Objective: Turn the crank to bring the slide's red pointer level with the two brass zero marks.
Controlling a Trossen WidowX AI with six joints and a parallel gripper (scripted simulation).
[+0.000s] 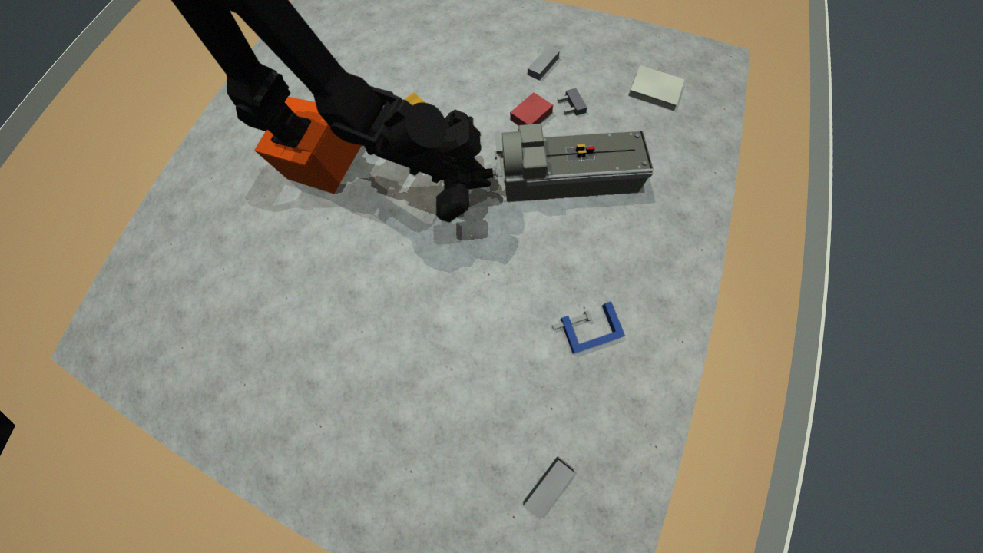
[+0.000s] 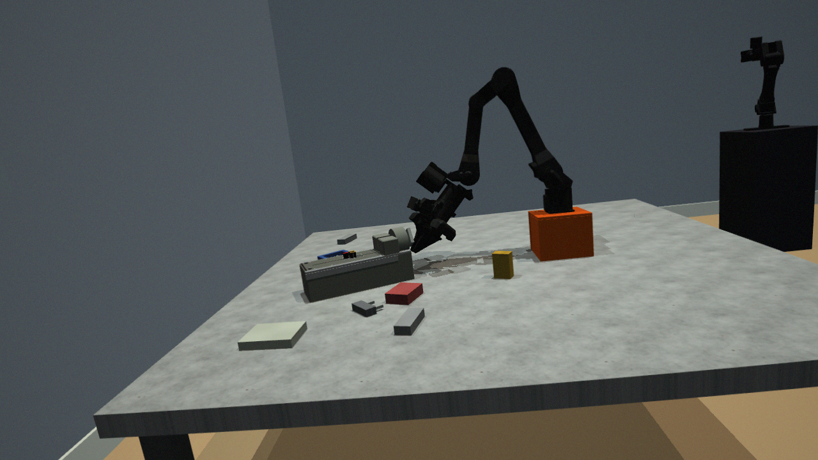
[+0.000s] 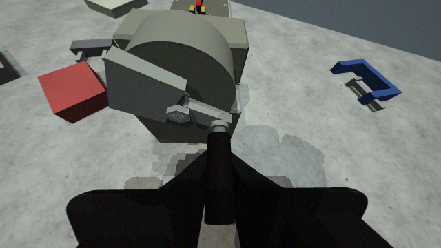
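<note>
The red pointer lies 15 cm ahead of my gripper tip, 10 cm to the left of it and 3 cm above it. From my gripper tip the other things lie so: black crank handle (2 cm behind, 2 cm above, 1 cm to the right); yellow block (22 cm behind, 13 cm to the left, 2 cm below); red block (21 cm to the left, 4 cm below, 1 cm ahead).
</note>
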